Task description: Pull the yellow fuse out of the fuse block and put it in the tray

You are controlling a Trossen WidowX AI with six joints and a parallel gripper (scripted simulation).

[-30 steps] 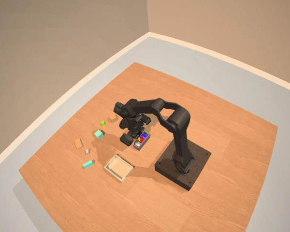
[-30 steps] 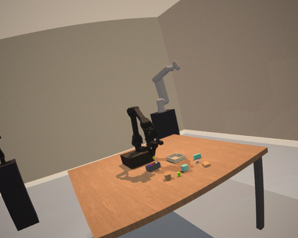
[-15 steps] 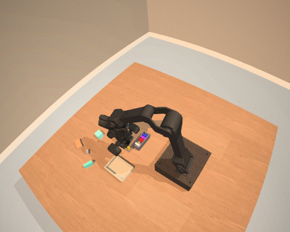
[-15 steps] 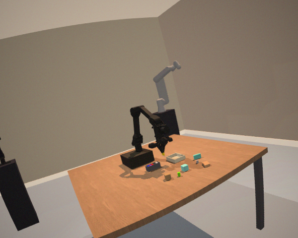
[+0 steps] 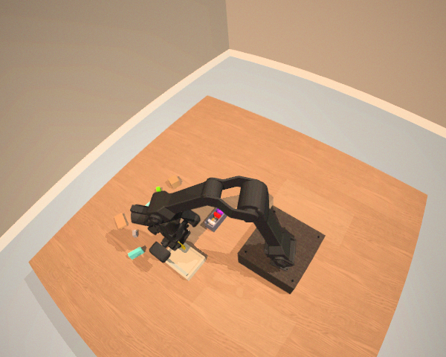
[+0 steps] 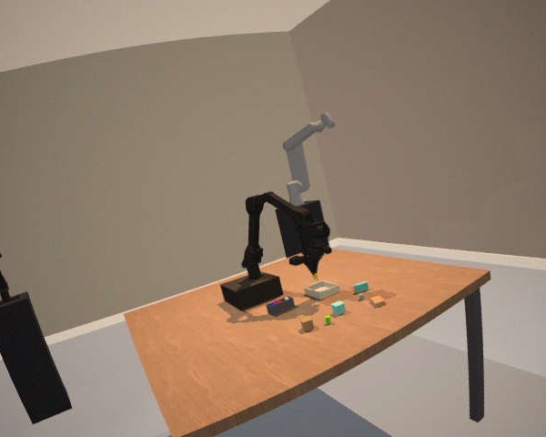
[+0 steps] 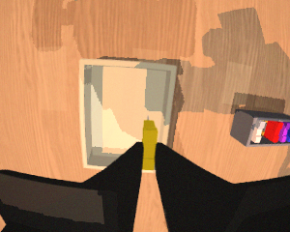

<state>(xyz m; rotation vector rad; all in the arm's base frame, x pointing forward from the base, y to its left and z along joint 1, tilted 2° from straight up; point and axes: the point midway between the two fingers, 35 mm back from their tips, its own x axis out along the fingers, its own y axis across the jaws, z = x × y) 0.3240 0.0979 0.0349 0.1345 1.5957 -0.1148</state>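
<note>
The tray is 20 mm to the left of my gripper tip and 90 mm below it. From my gripper tip the other things lie so: yellow fuse (10 mm below).
</note>
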